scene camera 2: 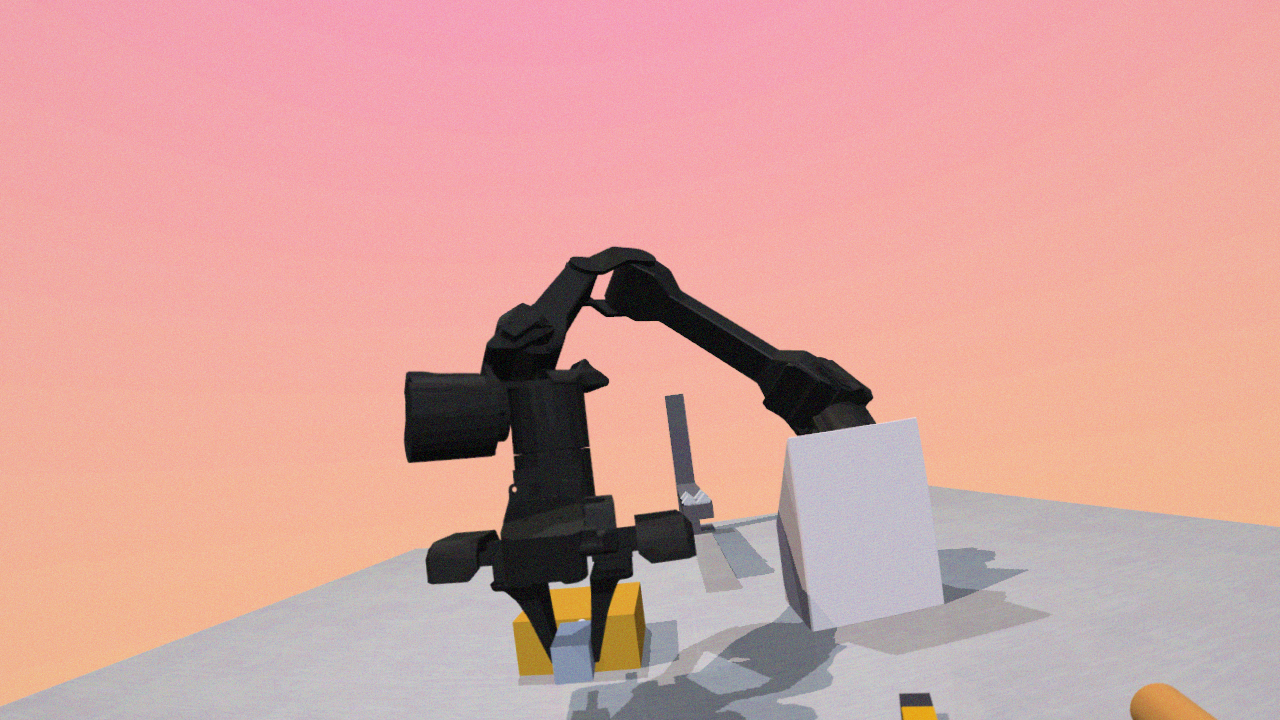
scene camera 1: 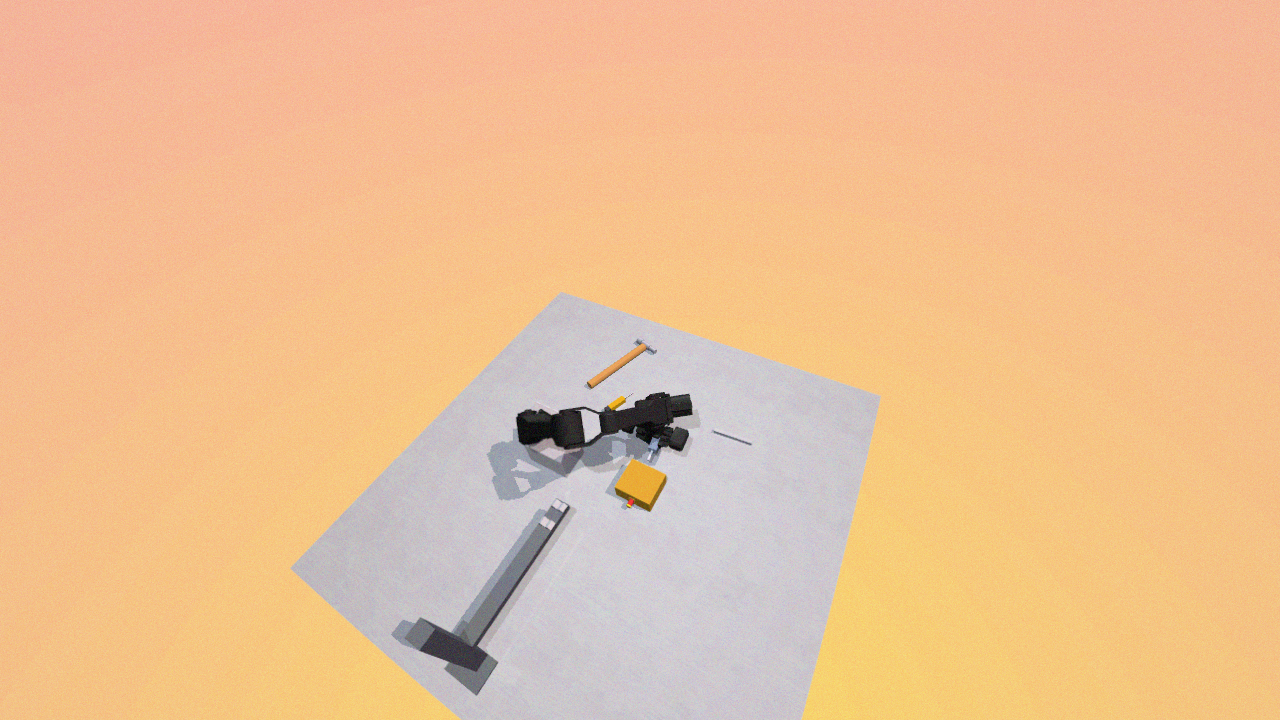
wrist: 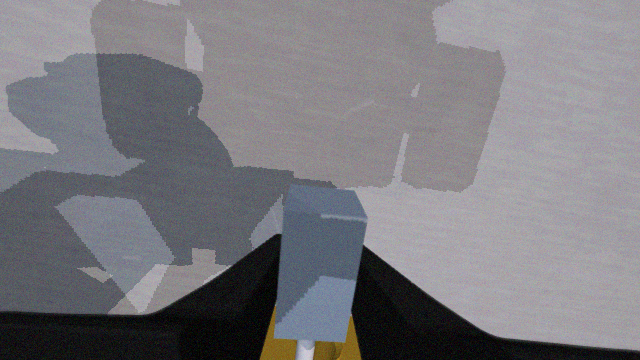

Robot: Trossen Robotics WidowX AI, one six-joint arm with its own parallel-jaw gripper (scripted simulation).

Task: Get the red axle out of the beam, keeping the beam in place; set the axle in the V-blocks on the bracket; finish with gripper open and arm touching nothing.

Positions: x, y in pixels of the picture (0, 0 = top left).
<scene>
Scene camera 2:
my gripper: 577, 662
yellow beam: 622, 648
</scene>
